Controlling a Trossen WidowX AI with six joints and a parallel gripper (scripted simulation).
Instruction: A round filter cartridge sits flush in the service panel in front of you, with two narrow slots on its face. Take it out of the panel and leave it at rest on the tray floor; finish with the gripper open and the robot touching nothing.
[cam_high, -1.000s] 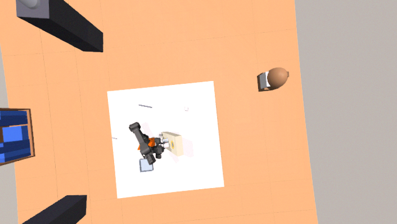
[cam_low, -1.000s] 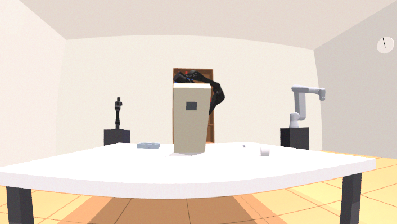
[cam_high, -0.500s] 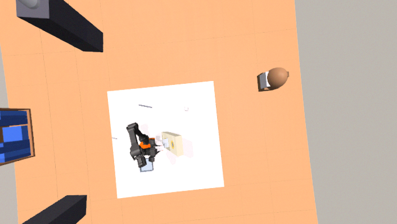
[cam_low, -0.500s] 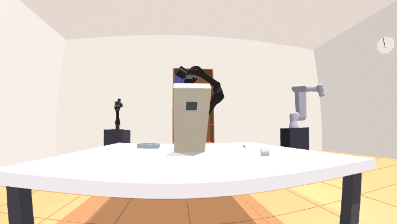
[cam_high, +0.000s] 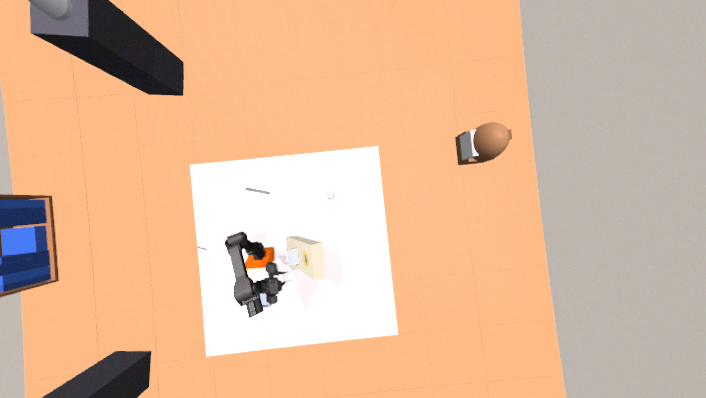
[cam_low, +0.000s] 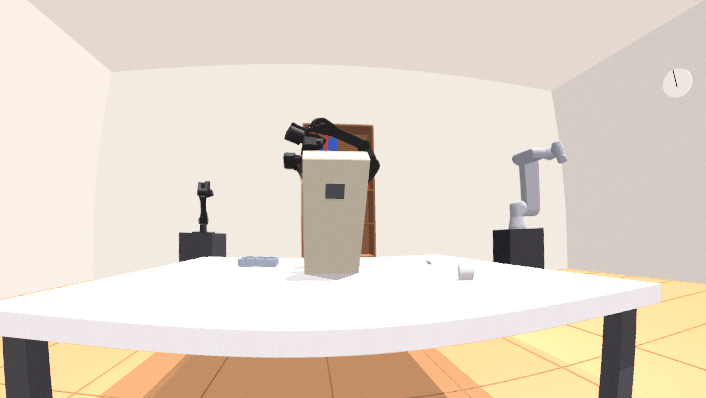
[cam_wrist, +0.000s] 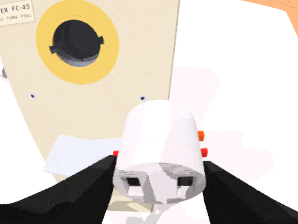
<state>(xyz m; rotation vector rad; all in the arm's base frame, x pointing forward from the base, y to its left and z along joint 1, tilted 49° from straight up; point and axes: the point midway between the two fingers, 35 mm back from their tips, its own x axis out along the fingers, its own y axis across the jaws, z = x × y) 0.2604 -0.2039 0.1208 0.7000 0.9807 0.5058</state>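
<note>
Right now the grey square tray is 280 mm behind my gripper tip, 250 mm to the right of it and 300 mm below it. The rest, counted from my gripper tip: white round filter cartridge right at my gripper tip; then small white cylinder 190 mm ahead, 440 mm to the left, 290 mm below.
</note>
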